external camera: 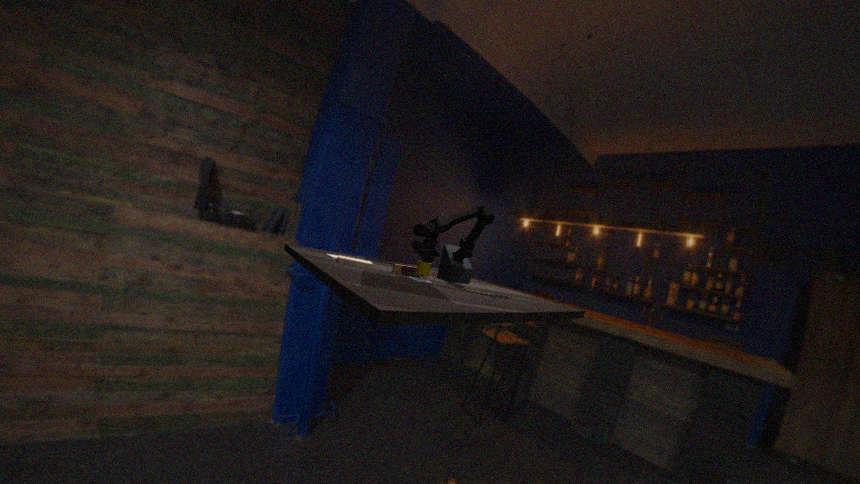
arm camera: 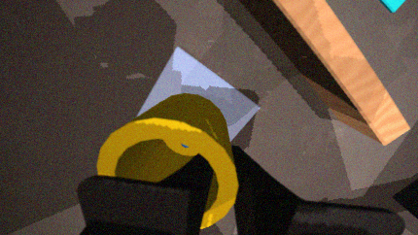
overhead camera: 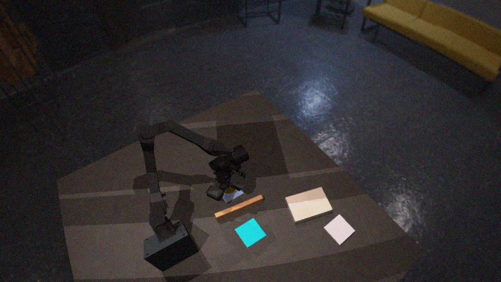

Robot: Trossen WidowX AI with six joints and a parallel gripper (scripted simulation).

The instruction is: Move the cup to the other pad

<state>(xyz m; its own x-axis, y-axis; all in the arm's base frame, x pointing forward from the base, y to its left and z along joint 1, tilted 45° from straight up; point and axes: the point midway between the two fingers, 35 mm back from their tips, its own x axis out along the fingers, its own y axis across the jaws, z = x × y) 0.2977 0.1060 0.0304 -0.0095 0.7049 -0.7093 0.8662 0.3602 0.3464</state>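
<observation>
Now: the blue marble 2 cm ahead of my gripper tip, 2 cm to the left of it and 2 cm below it. Round my gripper tip: green marble 3 cm ahead, 2 cm to the left, 2 cm below; yellow cup 2 cm ahead, 2 cm to the left; lilac pad 3 cm ahead, 1 cm to the left, 7 cm below.
</observation>
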